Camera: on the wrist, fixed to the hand. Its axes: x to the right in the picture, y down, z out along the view.
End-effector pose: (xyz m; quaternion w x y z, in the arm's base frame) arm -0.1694 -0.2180 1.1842 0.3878 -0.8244 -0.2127 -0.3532
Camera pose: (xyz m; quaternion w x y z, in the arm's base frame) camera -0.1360 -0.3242 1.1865 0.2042 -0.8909 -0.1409 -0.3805
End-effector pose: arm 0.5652 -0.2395 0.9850 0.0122 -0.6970 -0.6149 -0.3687
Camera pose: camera 0.6024 -0.2802 1.0818 0.1415 0.6874 0.5262 0.4802
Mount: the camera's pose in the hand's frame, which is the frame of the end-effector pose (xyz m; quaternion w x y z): 0.0156 0.0844 -0.0710 0.9780 -0.2083 -0.0122 -0.0021
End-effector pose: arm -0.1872 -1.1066 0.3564 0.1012 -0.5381 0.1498 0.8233
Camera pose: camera -0.1604 -1.2106 0.3270 0.0096 0.5376 0.0274 -0.8427
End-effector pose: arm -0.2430 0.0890 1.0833 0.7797 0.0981 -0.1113 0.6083
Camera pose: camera -0.3174 0.1442 1.0215 0.7829 -0.0588 -0.2449 0.5689
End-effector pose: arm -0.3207 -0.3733 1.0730 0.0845 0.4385 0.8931 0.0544
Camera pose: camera -0.2789 -0.3111 1.1554 0.1850 0.4100 0.8620 0.2337
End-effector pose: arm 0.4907 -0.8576 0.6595 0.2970 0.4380 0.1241 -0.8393
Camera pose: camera 0.5821 -0.8973 0.6097 0.3815 0.3560 0.2935 -0.8010
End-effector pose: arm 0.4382 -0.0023 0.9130 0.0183 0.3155 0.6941 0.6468
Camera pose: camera 0.4299 -0.0610 1.0073 0.0934 0.3112 0.5445 0.7733
